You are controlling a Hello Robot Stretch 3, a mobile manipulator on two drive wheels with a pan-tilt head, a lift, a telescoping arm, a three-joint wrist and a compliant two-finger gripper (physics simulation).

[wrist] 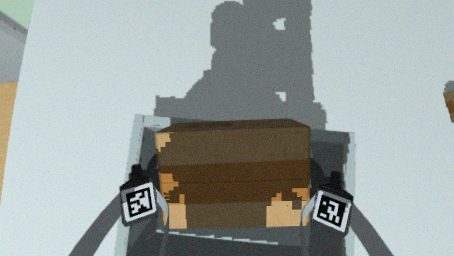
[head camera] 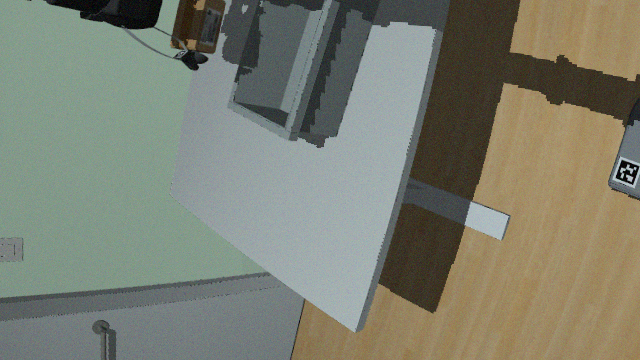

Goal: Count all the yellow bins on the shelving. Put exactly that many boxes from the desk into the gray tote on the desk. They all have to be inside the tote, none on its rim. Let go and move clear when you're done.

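Frame: origin at the robot's base, x ahead, y left, z up, level; metres.
Seen in the pictures: gripper, fingertip midpoint: (wrist: 234, 172) (head camera: 212, 27).
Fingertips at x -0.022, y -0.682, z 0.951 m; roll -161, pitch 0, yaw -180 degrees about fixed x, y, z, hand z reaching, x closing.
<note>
A point is followed by its place in that frame.
My gripper (head camera: 201, 30) {x -0.022, y -0.682, z 0.951 m} (wrist: 234, 172) {x -0.022, y -0.682, z 0.951 m} is shut on a brown cardboard box (head camera: 192, 22) {x -0.020, y -0.665, z 0.998 m} (wrist: 232, 147) {x -0.019, y -0.697, z 1.008 m}, with one finger on each side. In the wrist view the held box is in front of the gray tote (head camera: 312, 65) {x 0.003, y -0.547, z 0.837 m} (wrist: 136, 135) {x 0.111, y -0.723, z 0.840 m} and hides much of its opening; it looks held above rim height. In the head view the tote stands on the white desk (head camera: 300, 200) {x 0.253, y -0.611, z 0.720 m} (wrist: 85, 100) {x 0.280, y -0.805, z 0.720 m}, cut off by the top edge, and no box shows in the visible part of its interior. The rest of the interior is hidden. The yellow bins and shelving do not show.
Part of another cardboard box (wrist: 449, 105) {x -0.439, y -0.818, z 0.728 m} shows at the right edge of the wrist view. The green wall (head camera: 90, 150) {x 0.350, y -1.203, z 0.978 m} is behind the desk. A gray cabinet with a handle (head camera: 104, 342) {x 0.938, y -1.090, z 0.924 m} is at the lower left. The robot's base (head camera: 631, 145) {x -0.066, y -0.142, z 0.160 m} is at the right.
</note>
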